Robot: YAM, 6 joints.
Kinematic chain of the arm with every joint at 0, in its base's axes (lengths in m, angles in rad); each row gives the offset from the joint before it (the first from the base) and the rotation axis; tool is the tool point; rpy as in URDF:
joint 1: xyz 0 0 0.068 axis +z
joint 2: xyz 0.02 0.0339 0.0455 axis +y
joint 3: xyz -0.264 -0.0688 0 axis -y
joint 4: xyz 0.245 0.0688 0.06 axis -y
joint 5: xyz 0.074 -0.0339 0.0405 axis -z
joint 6: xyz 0.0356 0 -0.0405 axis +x
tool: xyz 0 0 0 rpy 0 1.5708 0
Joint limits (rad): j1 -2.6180..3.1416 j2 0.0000..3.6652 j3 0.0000..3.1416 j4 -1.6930..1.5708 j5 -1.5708..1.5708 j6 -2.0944..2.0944
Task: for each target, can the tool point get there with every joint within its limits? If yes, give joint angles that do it. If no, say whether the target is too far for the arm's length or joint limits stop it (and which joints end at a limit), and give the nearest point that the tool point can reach.
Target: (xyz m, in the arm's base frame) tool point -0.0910 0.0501 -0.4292
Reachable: no: joint limits stop it (at a limit: joint 2) | nearest point -0.1124 0.0619 -0.3598 | short by 0.074 m
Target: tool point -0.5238 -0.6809 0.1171
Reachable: no: too far | nearest point -0.3938 -0.5119 0.1162 | short by 0.213 m
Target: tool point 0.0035 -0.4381 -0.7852
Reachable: no: too far | nearest point 0.0027 -0.3354 -0.3698 | short by 0.428 m
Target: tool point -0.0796 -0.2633 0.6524
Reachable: yes | joints -1.9044 1.6685 2.3619 0.0549 -0.3154 0.4978
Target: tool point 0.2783 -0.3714 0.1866
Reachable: yes | joints -0.9295 2.3958 2.1698 -1.3633 -0.0243 -1.3404
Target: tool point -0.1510 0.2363 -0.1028
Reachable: yes | joints 2.1749 2.5732 0.8645 0.2489 0.2838 0.7345
